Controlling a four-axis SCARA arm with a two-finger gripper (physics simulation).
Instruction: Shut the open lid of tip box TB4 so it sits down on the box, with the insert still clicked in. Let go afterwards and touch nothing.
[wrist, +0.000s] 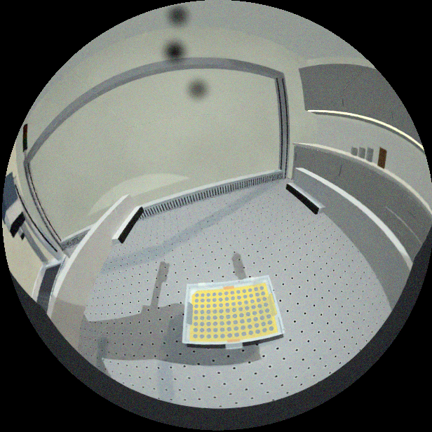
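A tip box (186, 332) with a pale, see-through rim sits on the perforated deck, low in the wrist view and a little right of the middle. Its yellow insert (232, 314) lies flat inside the rim, with many grey round holes and orange marks at the far and near edges. A clear tab shows at the near edge, with a dark strip along it. No lid stands upright; I cannot tell a clear lid from the box rim. No TB4 label is readable. My gripper (211, 186) is open and empty, its black-padded fingers wide apart, and the box shows below them, apart from both.
The perforated deck (320, 300) spreads around the box. Gripper shadows fall left of the box and beyond it. A slotted strip (215, 191) runs along the deck's far edge, below a large framed panel (200, 135). Grey cabinets (345, 90) are at the right.
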